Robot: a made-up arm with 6 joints.
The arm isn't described. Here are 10 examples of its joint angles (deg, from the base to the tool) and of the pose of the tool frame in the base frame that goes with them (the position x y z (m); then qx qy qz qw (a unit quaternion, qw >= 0)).
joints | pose
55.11 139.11 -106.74 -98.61 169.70 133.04 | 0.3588 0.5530 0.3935 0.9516 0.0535 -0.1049 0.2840
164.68 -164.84 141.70 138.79 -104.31 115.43 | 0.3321 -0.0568 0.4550 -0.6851 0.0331 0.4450 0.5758
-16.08 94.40 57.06 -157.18 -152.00 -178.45 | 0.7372 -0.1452 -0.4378 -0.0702 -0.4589 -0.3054 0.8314
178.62 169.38 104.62 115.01 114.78 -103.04 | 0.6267 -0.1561 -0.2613 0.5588 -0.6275 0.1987 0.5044
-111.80 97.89 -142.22 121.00 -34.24 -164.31 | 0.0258 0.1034 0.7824 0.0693 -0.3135 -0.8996 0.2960
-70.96 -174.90 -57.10 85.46 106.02 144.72 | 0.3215 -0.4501 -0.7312 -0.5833 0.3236 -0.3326 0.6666
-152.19 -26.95 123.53 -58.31 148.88 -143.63 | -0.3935 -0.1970 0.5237 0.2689 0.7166 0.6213 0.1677
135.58 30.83 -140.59 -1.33 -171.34 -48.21 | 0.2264 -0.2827 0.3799 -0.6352 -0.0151 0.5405 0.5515
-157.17 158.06 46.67 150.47 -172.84 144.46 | 0.1099 0.0075 -0.8233 0.1631 0.0109 -0.9769 0.1378
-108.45 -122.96 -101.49 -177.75 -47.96 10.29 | 0.0036 -0.1361 -0.7219 -0.4975 0.8668 0.0093 0.0324
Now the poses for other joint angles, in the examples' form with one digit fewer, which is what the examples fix.
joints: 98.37 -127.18 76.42 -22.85 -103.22 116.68
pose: 0.062 -1.024 0.301 -0.238 -0.929 0.264 0.103
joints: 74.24 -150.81 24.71 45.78 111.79 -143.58
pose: -0.352 -0.797 -0.577 0.219 -0.285 -0.675 0.645
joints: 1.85 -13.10 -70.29 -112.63 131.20 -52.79
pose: -0.795 -0.065 0.717 0.603 0.564 0.005 0.564
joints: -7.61 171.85 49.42 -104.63 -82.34 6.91
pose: -0.446 0.218 -0.838 -0.299 0.615 0.696 0.219
